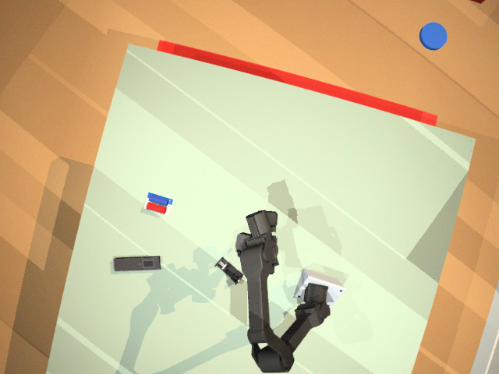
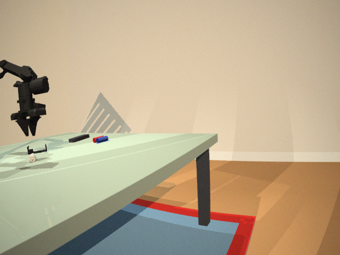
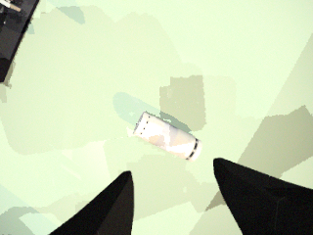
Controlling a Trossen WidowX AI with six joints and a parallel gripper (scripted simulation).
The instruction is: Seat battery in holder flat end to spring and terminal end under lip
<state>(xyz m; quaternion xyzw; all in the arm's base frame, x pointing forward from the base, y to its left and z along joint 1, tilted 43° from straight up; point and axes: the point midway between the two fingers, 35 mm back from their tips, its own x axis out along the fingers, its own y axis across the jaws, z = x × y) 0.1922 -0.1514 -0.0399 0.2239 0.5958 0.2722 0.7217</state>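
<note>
Now: gripper tip 1 cm past the white battery, 1 cm to the left of it and 8 cm above it. Also, from my gripper tip: flat black bar (41 cm ahead, 18 cm to the left, 8 cm below).
</note>
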